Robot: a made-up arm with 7 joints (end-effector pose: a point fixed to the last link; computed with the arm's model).
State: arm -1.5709 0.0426 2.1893 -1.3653 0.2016 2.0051 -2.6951
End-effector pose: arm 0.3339 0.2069 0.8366 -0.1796 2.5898 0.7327
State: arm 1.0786 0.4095 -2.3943 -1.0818 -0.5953 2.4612 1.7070
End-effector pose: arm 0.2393 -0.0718 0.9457 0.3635 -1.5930 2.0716
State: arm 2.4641 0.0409 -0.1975 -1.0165 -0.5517 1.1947 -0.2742
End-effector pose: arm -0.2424 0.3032 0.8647 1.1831 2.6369 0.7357
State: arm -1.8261 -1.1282 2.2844 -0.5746 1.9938 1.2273 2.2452
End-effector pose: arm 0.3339 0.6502 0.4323 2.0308 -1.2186 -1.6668
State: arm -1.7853 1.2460 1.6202 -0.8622 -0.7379 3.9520 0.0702
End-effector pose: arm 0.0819 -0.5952 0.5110 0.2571 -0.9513 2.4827
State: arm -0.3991 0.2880 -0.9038 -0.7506 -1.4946 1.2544 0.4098
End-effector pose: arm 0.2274 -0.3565 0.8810 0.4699 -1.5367 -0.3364
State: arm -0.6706 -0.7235 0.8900 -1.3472 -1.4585 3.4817 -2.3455
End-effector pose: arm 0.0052 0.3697 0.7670 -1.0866 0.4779 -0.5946
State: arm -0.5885 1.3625 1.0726 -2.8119 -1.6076 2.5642 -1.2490
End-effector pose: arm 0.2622 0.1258 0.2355 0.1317 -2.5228 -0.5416
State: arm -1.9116 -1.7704 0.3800 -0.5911 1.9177 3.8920 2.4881
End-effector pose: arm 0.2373 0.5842 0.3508 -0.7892 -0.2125 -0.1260
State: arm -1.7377 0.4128 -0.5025 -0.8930 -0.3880 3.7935 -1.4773
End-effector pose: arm -0.1540 -0.4088 0.7694 0.7403 0.2772 -0.7984
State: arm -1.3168 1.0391 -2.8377 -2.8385 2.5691 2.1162 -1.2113
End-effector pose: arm -0.0537 0.0095 0.5213 -0.7522 -0.8567 0.4979
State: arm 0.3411 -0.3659 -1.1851 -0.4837 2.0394 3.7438 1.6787
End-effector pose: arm -0.1244 -0.2438 0.8585 1.0642 -0.0773 -0.2087
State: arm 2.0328 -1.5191 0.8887 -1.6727 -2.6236 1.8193 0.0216
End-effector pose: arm -0.1317 -0.5073 0.5665 0.7255 -1.1027 2.7293
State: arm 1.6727 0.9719 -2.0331 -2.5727 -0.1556 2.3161 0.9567
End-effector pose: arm 0.3159 0.1060 0.5135 1.7204 -1.3660 0.5074
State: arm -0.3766 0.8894 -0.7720 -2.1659 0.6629 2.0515 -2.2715
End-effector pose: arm 0.2634 -0.4328 0.2363 -2.4252 -0.7318 0.1099
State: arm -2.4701 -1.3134 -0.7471 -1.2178 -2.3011 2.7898 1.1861
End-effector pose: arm 0.1938 0.4299 0.7008 -0.8811 -0.5274 -0.7037
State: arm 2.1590 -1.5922 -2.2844 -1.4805 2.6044 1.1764 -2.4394
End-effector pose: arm 0.5524 -0.2369 -0.0002 -0.2563 1.1101 -2.3034
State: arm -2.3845 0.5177 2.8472 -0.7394 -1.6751 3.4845 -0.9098
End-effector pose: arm -0.0649 -0.0696 0.9271 -0.1988 0.2894 1.1064
